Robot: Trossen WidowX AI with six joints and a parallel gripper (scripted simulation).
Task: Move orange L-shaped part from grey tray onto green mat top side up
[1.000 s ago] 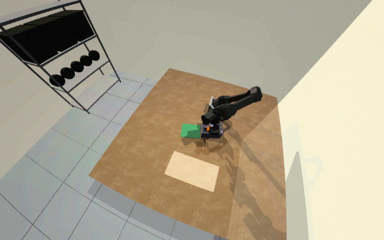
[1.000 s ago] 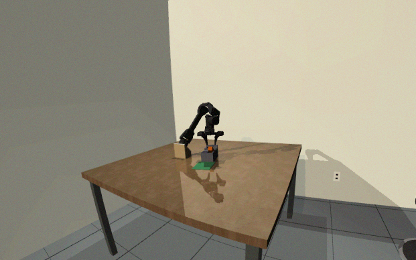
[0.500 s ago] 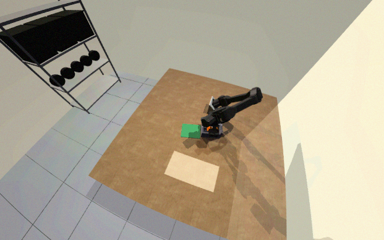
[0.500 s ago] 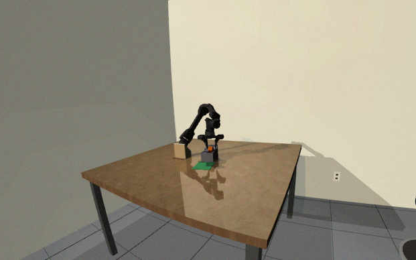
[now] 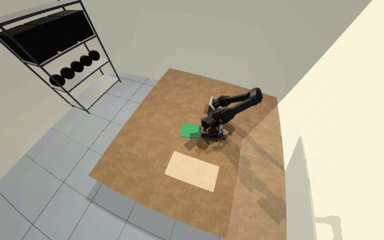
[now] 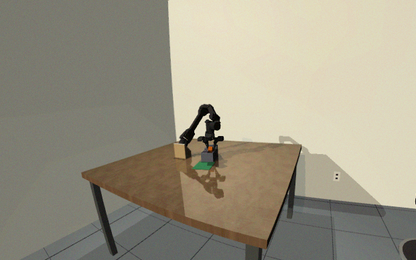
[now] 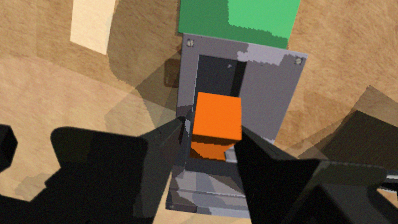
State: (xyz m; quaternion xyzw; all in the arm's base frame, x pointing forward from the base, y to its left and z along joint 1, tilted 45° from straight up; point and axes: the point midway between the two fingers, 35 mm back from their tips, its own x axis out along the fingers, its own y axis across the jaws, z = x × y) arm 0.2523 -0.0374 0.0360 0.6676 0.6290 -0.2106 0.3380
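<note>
My gripper tip is 3 cm to the right of the orange L-shaped part, 3 cm above it and 2 cm past it. Round my gripper tip: green mat (15 cm to the right, 8 cm below).
</note>
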